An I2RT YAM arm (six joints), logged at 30 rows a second.
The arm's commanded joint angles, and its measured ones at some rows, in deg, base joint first. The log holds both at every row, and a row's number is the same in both.
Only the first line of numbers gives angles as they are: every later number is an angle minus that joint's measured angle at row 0.
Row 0, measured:
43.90 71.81 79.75 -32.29 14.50 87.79
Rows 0 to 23, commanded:
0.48 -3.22 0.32 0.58 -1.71 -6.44
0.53 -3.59 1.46 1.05 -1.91 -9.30
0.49 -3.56 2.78 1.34 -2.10 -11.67
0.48 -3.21 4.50 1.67 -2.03 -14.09
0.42 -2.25 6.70 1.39 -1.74 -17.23
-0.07 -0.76 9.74 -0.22 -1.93 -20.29
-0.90 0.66 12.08 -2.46 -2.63 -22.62
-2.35 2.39 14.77 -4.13 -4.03 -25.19
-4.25 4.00 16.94 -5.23 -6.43 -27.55
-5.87 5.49 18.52 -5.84 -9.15 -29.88
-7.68 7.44 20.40 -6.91 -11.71 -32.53
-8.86 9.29 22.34 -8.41 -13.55 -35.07
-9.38 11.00 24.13 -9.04 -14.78 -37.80
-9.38 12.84 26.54 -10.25 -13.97 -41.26
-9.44 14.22 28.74 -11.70 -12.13 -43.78
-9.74 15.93 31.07 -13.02 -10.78 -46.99
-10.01 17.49 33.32 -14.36 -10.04 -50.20
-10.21 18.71 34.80 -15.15 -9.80 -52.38
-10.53 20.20 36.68 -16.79 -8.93 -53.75
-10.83 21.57 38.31 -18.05 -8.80 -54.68
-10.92 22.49 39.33 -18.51 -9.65 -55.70
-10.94 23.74 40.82 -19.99 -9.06 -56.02
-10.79 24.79 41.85 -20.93 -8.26 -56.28
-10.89 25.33 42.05 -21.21 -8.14 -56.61
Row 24, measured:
-10.54 24.33 39.58 -17.82 -9.53 -50.80
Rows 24 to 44, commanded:
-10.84 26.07 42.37 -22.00 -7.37 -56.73
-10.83 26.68 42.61 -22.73 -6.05 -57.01
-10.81 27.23 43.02 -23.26 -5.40 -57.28
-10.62 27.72 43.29 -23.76 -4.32 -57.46
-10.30 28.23 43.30 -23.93 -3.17 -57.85
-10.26 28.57 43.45 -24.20 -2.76 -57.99
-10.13 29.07 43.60 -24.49 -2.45 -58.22
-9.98 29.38 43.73 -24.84 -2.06 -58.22
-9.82 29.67 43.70 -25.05 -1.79 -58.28
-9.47 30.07 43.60 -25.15 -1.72 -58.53
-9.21 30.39 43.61 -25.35 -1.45 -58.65
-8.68 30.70 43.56 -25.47 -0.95 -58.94
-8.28 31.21 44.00 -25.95 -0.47 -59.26
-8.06 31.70 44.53 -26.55 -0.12 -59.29
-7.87 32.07 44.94 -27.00 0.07 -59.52
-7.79 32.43 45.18 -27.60 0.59 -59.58
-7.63 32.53 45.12 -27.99 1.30 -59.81
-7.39 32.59 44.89 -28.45 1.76 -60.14
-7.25 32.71 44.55 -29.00 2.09 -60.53
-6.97 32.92 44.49 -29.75 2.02 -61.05
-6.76 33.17 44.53 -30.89 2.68 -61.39
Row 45, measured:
-7.43 31.52 44.36 -26.12 0.81 -60.02
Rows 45 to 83, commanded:
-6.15 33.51 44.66 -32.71 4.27 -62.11
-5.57 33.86 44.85 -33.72 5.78 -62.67
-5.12 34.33 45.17 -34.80 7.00 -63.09
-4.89 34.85 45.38 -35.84 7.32 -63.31
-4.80 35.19 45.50 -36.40 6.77 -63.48
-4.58 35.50 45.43 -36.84 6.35 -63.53
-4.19 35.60 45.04 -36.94 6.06 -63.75
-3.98 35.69 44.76 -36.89 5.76 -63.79
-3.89 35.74 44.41 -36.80 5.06 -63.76
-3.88 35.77 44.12 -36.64 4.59 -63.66
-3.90 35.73 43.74 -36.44 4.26 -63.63
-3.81 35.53 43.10 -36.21 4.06 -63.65
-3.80 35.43 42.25 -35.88 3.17 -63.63
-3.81 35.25 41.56 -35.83 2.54 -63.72
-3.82 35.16 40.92 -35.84 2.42 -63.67
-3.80 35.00 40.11 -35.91 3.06 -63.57
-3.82 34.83 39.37 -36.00 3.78 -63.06
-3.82 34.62 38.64 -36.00 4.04 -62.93
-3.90 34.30 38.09 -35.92 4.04 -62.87
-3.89 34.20 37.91 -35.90 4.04 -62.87
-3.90 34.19 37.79 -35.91 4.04 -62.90
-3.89 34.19 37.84 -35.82 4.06 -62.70
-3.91 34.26 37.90 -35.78 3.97 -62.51
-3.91 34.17 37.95 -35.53 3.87 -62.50
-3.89 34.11 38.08 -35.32 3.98 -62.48
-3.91 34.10 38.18 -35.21 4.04 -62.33
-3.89 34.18 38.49 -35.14 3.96 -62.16
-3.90 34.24 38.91 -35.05 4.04 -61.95
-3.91 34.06 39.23 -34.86 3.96 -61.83
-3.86 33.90 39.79 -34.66 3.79 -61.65
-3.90 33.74 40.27 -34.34 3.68 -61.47
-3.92 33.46 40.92 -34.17 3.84 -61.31
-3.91 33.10 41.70 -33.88 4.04 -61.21
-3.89 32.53 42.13 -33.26 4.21 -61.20
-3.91 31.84 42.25 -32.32 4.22 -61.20
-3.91 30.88 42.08 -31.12 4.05 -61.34
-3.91 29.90 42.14 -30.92 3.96 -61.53
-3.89 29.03 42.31 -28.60 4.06 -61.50
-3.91 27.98 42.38 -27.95 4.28 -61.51
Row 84, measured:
-4.22 30.82 42.44 -25.69 5.51 -61.75
